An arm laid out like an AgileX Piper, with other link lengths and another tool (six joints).
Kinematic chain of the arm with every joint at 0, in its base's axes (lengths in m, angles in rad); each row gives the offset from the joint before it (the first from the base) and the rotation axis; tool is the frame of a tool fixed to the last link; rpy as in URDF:
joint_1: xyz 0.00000 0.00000 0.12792 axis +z
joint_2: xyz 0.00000 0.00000 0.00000 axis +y
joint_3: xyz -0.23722 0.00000 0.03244 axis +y
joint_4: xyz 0.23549 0.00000 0.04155 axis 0.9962 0 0.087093
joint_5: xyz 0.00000 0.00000 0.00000 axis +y
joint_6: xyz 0.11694 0.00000 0.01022 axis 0.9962 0 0.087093
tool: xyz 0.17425 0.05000 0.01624 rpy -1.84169 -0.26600 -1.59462
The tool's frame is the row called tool.
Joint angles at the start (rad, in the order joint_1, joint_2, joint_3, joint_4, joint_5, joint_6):
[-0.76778, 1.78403, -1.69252, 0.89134, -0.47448, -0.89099]
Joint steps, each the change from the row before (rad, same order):
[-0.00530, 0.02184, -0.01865, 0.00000, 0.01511, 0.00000]
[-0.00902, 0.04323, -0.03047, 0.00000, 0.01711, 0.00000]
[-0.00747, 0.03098, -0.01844, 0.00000, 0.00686, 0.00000]
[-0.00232, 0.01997, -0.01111, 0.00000, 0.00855, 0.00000]
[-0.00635, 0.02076, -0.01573, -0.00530, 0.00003, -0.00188]
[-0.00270, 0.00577, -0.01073, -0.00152, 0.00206, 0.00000]
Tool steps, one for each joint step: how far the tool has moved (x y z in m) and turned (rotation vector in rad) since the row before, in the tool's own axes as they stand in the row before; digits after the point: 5 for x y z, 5 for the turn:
[-0.00397, 0.00505, 0.00611, -0.00998, -0.00826, -0.00589]
[-0.00598, 0.01169, 0.01254, -0.02017, -0.00787, -0.01012]
[-0.00263, 0.00961, 0.00968, -0.01564, -0.00061, -0.00660]
[-0.00433, 0.00686, 0.00584, -0.01192, -0.00649, -0.00610]
[0.00049, 0.00423, 0.00617, -0.00400, 0.00683, -0.00781]
[0.00110, -0.00158, 0.00104, 0.00358, 0.00191, 0.00030]

